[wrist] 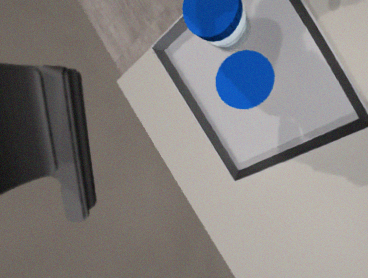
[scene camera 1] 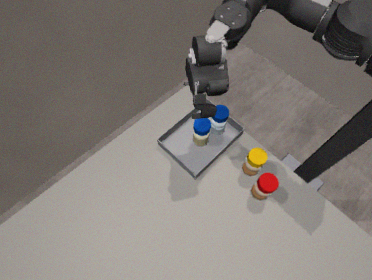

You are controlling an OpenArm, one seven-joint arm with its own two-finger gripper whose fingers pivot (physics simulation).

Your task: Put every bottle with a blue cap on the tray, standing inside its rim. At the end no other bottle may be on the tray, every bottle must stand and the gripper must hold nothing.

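Note:
A blue-capped bottle with a tan body (scene camera 1: 201, 133) (wrist: 245, 79) stands inside the grey tray (scene camera 1: 176, 144) (wrist: 320, 90). A second blue-capped bottle with a pale, clear body (scene camera 1: 219, 119) (wrist: 214, 17) stands inside the rim near the tray's back corner; its cap is cut by the top edge of the wrist view. The yellow-capped bottle (scene camera 1: 255, 160) and the red-capped bottle (scene camera 1: 265, 185) stand on the table, off the tray. My gripper (scene camera 1: 202, 112) is open and empty, above the tray's back part, clear of both caps. One finger shows at left in the wrist view.
The pale table (scene camera 1: 115, 215) (wrist: 300, 225) carries the tray close to its back edges. The yellow-capped and red-capped bottles stand beside each other, right of the tray in the scene view. A dark post (scene camera 1: 340, 142) rises beyond the table's right edge.

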